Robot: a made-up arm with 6 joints.
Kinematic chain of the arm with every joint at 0, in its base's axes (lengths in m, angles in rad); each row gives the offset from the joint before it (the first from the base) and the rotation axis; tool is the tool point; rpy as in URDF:
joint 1: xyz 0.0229 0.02 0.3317 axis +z
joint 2: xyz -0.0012 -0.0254 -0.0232 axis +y
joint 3: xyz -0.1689 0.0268 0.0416 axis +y
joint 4: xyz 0.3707 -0.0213 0.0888 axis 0.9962 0 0.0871
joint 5: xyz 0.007 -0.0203 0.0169 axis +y
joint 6: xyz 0.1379 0.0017 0.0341 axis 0.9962 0 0.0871
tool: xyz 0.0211 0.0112 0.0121 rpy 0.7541 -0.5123 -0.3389
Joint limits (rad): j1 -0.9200..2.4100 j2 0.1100..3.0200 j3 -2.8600..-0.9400 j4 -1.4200..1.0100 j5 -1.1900..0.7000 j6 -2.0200..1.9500
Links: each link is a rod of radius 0.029 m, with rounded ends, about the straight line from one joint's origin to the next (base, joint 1, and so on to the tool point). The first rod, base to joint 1, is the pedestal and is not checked.
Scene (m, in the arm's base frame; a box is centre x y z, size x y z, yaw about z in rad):
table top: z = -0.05
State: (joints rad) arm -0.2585 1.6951 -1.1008 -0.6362 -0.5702 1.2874
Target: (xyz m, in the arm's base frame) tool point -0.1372 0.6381 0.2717
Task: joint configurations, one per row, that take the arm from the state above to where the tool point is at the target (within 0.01 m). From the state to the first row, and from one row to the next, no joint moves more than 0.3 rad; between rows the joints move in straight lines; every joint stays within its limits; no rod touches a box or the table.
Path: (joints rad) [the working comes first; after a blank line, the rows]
Joints at the target: 1.7339 2.1447 -1.4557 -0.8339 -0.5161 1.2704
Straight joint move there: clear.

1: 0.0261 1.7593 -1.1515 -0.6644 -0.5625 1.2850
2: 0.3107 1.8236 -1.2022 -0.6927 -0.5547 1.2825
3: 0.5954 1.8878 -1.2529 -0.7209 -0.5470 1.2801
4: 0.8800 1.9520 -1.3036 -0.7492 -0.5393 1.2777
5: 1.1646 2.0162 -1.3543 -0.7774 -0.5315 1.2752
6: 1.4492 2.0805 -1.4050 -0.8057 -0.5238 1.2728
7: 1.7339 2.1447 -1.4557 -0.8339 -0.5161 1.2704

